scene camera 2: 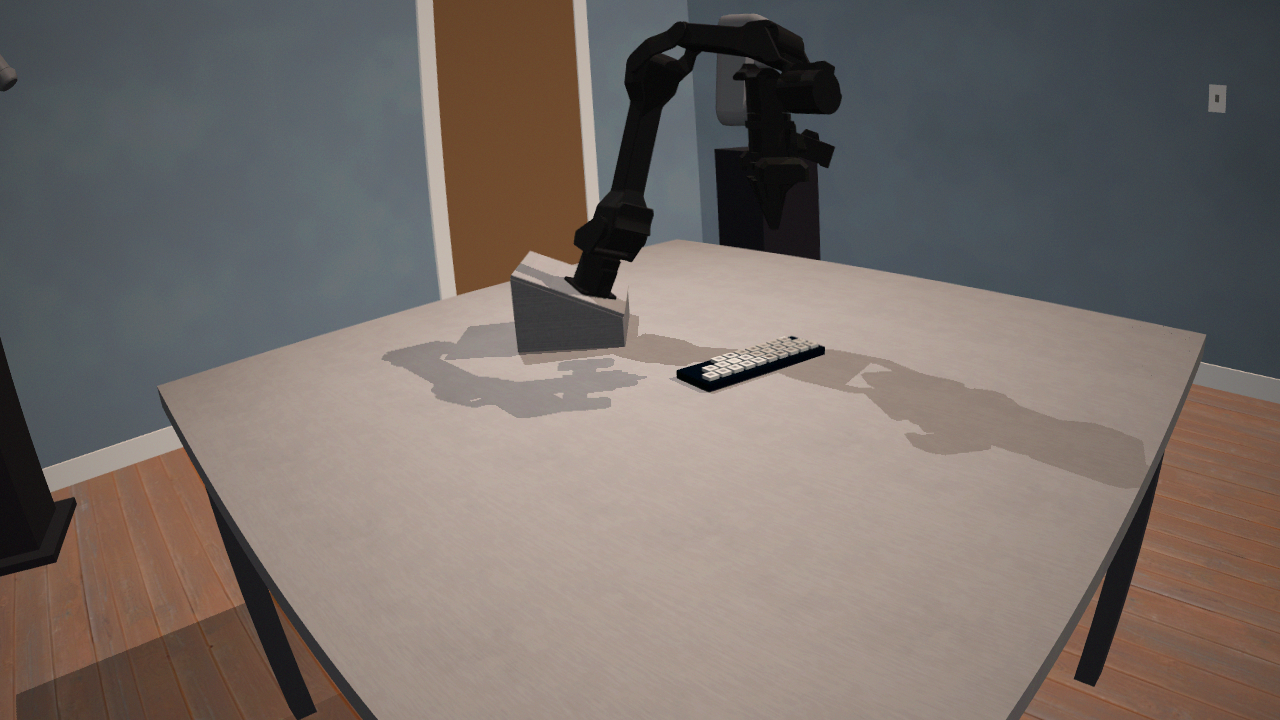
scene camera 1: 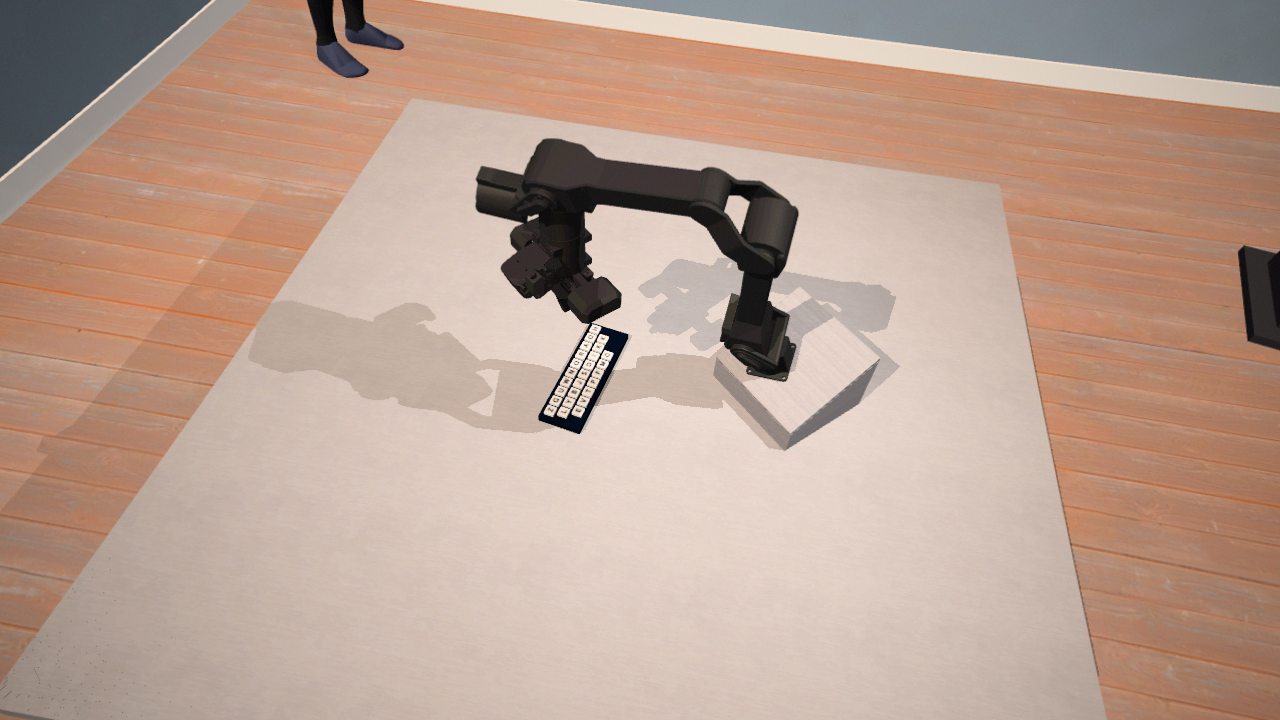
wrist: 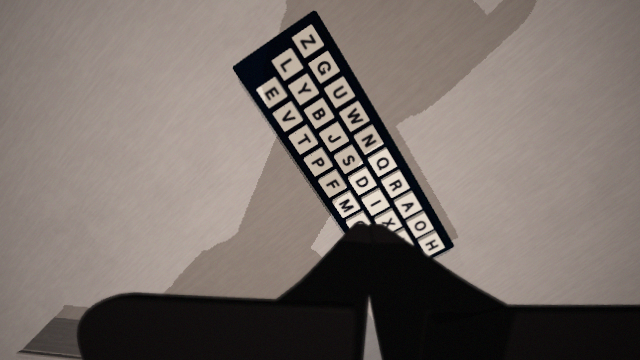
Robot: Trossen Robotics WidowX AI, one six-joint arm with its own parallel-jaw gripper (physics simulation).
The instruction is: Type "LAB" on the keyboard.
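Places are measured from the arm's base along level axes (x ahead, y left, z up), in metres.
Where they show: gripper, fingertip midpoint: (scene camera 2: 774, 229) (scene camera 1: 566, 309) (wrist: 367, 238); arm's base, origin of the base link: (scene camera 2: 589, 289) (scene camera 1: 771, 359).
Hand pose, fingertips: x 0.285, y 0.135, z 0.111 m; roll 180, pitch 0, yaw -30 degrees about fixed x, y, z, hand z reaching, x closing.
Things, the pixels of their centre, and the offset from my fingertips. Level surfaces: height alone.
- keyboard, body centre: (wrist: 351, 162) (scene camera 2: 754, 360) (scene camera 1: 585, 374) 0.013 m back, 0.030 m right, 0.178 m down
- L key, body centre: (wrist: 287, 64) (scene camera 1: 563, 412) 0.018 m back, 0.056 m left, 0.172 m down
- B key, body centre: (wrist: 319, 113) (scene camera 1: 574, 393) 0.016 m back, 0.015 m left, 0.172 m down
- table, its level: 0.186 m down
The keyboard (scene camera 1: 586, 378) (scene camera 2: 751, 361) (wrist: 348, 160) is a dark slab with white letter keys, lying flat on the table. In the wrist view, the L key (wrist: 287, 64) is near its far upper end, the B key (wrist: 318, 114) is in the same middle row, and the A key (wrist: 407, 206) is in the right row near the lower end. My gripper (scene camera 2: 775, 223) (wrist: 367, 238) is shut and empty, points down and hangs well above the table. In the wrist view its tips cover part of the keyboard's lower end, partly hiding the C key. Its fingertips are hard to make out in scene camera 1.
My arm stands on a pale wedge-shaped base (scene camera 1: 810, 394) (scene camera 2: 568, 317) (wrist: 47, 334), apart from the keyboard. Arm shadows cross the table (scene camera 1: 537, 555) (scene camera 2: 626, 537). A person's feet (scene camera 1: 341, 60) are on the floor beyond the table.
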